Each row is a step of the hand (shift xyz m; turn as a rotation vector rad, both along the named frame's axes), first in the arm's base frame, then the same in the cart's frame.
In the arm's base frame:
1: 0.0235 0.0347 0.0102 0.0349 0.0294 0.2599
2: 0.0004 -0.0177 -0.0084 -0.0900 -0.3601 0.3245
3: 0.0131 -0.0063 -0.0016 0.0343 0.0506 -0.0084
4: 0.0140 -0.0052 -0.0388 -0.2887 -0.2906 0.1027
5: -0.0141 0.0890 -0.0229 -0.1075 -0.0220 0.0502
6: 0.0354 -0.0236 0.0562 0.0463 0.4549 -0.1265
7: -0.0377 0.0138 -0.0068 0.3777 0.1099 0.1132
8: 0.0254 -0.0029 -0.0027 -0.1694 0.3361 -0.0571
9: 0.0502 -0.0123 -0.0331 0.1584 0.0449 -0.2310
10: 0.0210 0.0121 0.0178 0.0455 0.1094 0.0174
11: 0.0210 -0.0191 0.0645 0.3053 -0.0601 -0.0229
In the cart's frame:
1: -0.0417 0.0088 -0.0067 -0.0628 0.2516 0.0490
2: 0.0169 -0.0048 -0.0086 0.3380 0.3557 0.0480
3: 0.0011 0.0025 -0.0144 -0.0588 -0.0095 -0.0162
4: 0.0030 -0.0332 -0.0249 0.3669 0.0866 0.1904
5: -0.0750 -0.0410 0.0365 0.0559 0.0283 0.1032
6: 0.0038 0.0659 -0.0246 -0.4267 -0.1926 0.0770
7: 0.0018 -0.0173 0.0368 -0.2517 0.1724 -0.2729
8: -0.0065 0.0036 -0.0246 -0.2428 -0.1526 0.2504
9: -0.0044 -0.0184 -0.0584 -0.0802 -0.1944 -0.1904
10: -0.0205 0.0195 -0.0100 -0.1195 0.0071 0.0005
11: 0.0042 0.0699 -0.0079 -0.0558 0.0565 -0.3017

